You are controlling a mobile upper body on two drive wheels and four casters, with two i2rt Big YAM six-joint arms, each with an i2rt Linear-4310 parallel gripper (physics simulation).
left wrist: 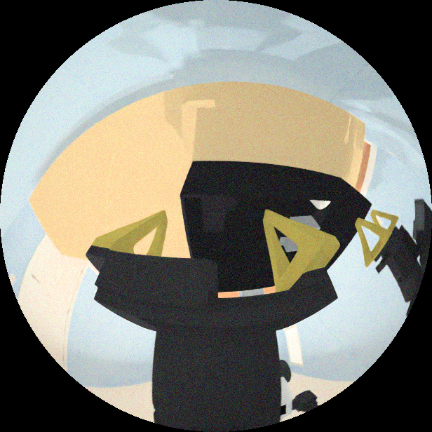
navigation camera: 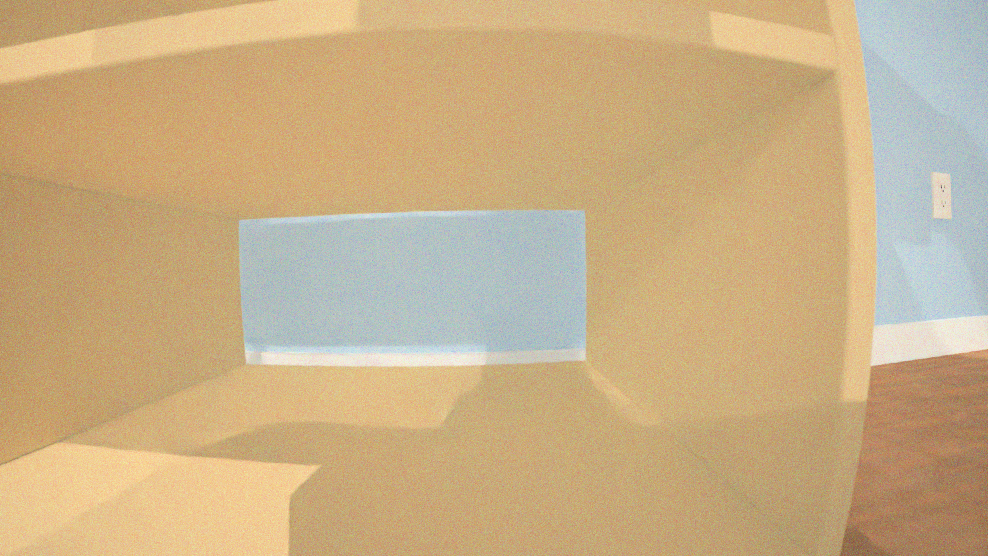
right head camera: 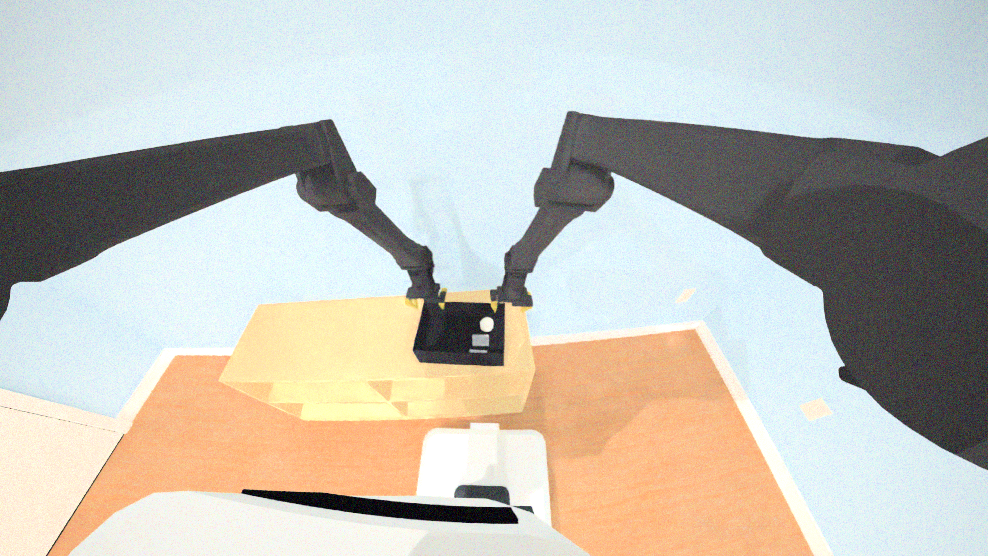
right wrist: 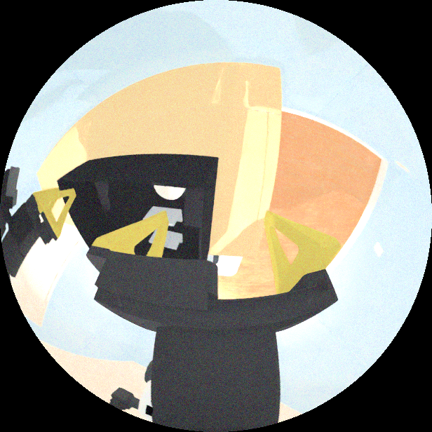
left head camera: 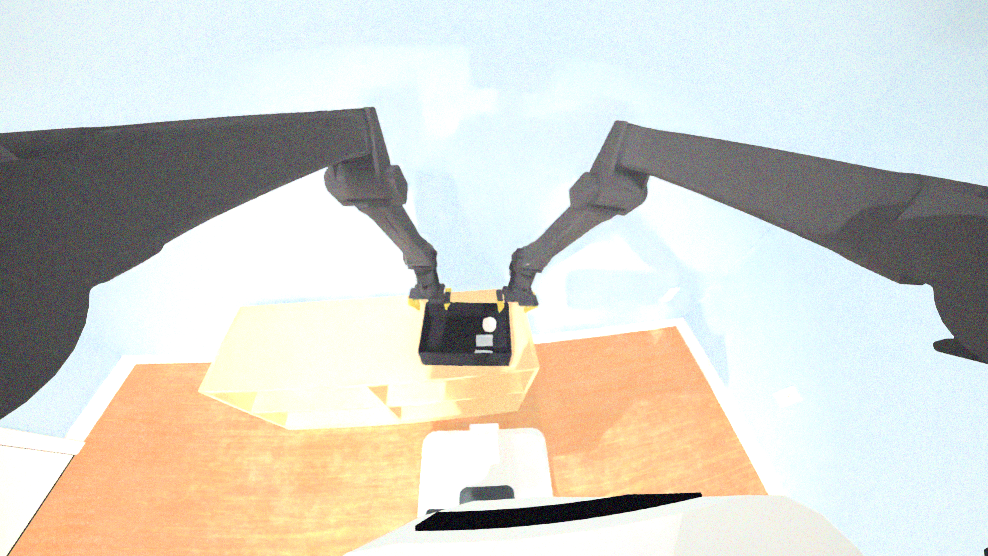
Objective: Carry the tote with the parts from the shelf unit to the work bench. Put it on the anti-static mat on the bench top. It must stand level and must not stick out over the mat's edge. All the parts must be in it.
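Places are measured from the left arm's base along level axes (x ahead, y left, z up), in millimetres.
Pixels of known places: left gripper, fingertip midpoint: (right head camera: 430, 308) (left head camera: 433, 308); right gripper, fingertip midpoint: (right head camera: 508, 311) (left head camera: 512, 311).
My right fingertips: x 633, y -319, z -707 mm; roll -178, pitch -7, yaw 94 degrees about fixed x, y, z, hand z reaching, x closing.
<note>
For each thing: its top centre in the pictures, then the offset to it from my right fingertips. "spot": a spot on its surface instead. Level surfaces: height alone.
- black tote at its top centre: (left head camera: 466, 326) (right head camera: 460, 325) 65 mm back, 163 mm left, 7 mm up
- wooden shelf unit's top at its surface level: 93 mm down
- white round part at its top centre: (left head camera: 489, 322) (right head camera: 486, 322) 7 mm back, 78 mm left, 66 mm down
- grey block at its top centre: (left head camera: 484, 337) (right head camera: 480, 337) 79 mm back, 99 mm left, 50 mm down
- thin grey part at its top centre: (left head camera: 483, 353) (right head camera: 477, 353) 138 mm back, 104 mm left, 50 mm down
- shelf unit's side panel at a spot on its surface: (navigation camera: 856, 207) spot: 180 mm back, 80 mm right, 443 mm down
- wooden floor at its surface level: 703 mm down
The black tote (left head camera: 449, 338) (right head camera: 445, 331) (left wrist: 230, 230) (right wrist: 90, 200) stands on the wooden shelf unit's top (left head camera: 317, 338) (right head camera: 331, 338) (left wrist: 115, 175) (right wrist: 175, 110), near its right end. It holds a white round part (left head camera: 489, 323) (right head camera: 486, 324) (left wrist: 320, 204) (right wrist: 170, 191), a grey block (left head camera: 484, 340) (right head camera: 480, 340) (left wrist: 306, 221) and a thin grey part (left head camera: 483, 351) (right head camera: 477, 351). My left gripper (left head camera: 431, 301) (right head camera: 426, 302) (left wrist: 214, 215) is open at the tote's far left corner. My right gripper (left head camera: 516, 304) (right head camera: 511, 304) (right wrist: 215, 216) is open at its far right corner. Whether fingertips touch the tote is unclear. The mat does not show.
The shelf unit's side panel (navigation camera: 856, 207) and open compartment fill much of the navigation view. My white base (left head camera: 449, 456) (right head camera: 449, 456) is close in front of the unit on the wooden floor (left head camera: 621, 414) (right head camera: 621, 428). Pale blue walls stand behind and at the right.
</note>
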